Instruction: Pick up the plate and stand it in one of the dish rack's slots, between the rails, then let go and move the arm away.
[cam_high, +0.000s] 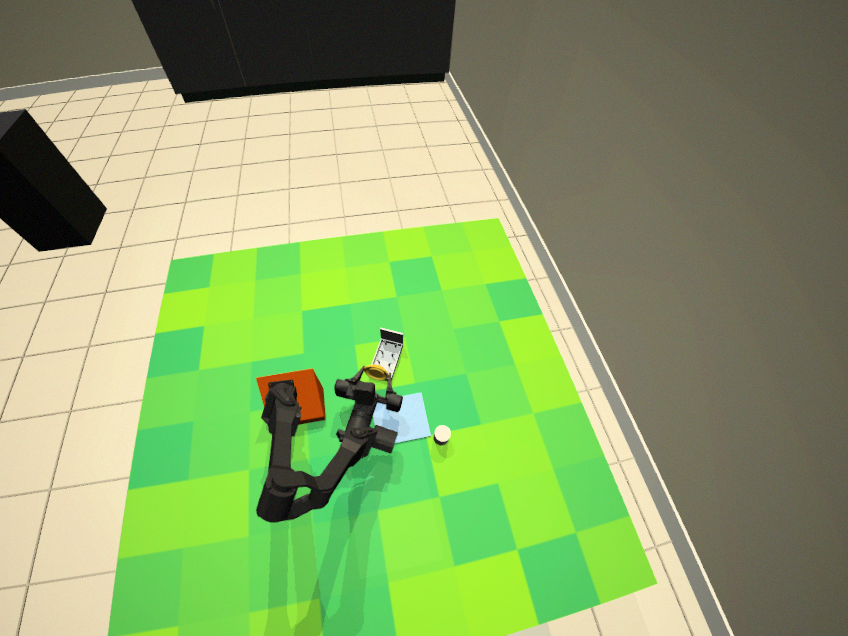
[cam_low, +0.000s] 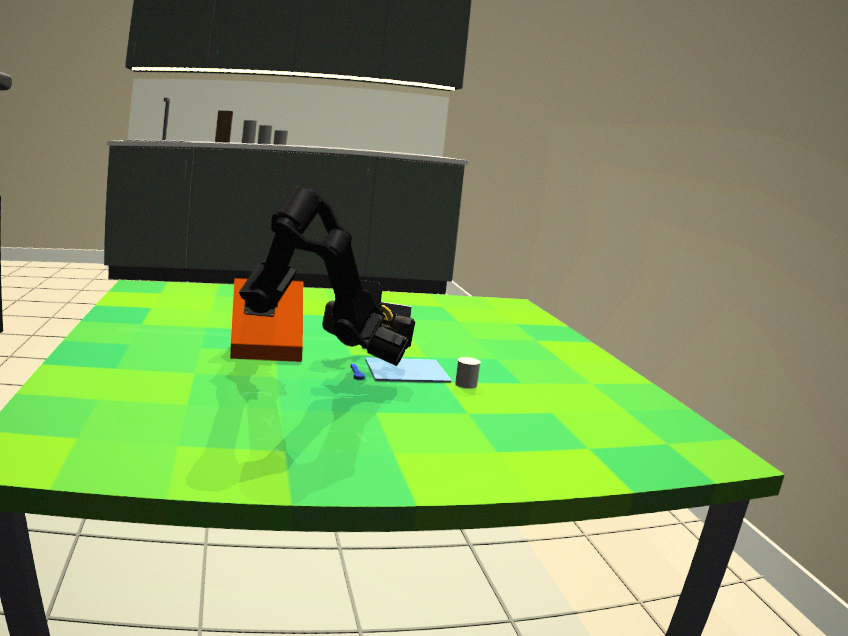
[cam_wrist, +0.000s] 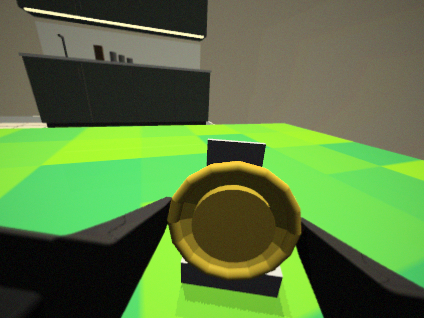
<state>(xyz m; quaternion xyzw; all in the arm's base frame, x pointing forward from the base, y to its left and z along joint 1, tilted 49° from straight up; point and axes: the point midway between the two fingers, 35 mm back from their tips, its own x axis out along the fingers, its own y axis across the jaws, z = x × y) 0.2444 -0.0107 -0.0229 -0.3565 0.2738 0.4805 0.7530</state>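
Right now my gripper tip is 60 mm to the right of the dish rack, 50 mm above it and 30 mm short of it. From my gripper tip the other things lie so: blue piece (160 mm to the right, 70 mm below, 60 mm behind); then yellow plate (10 mm to the right); then light blue mat (130 mm to the right, 70 mm below, 50 mm ahead).
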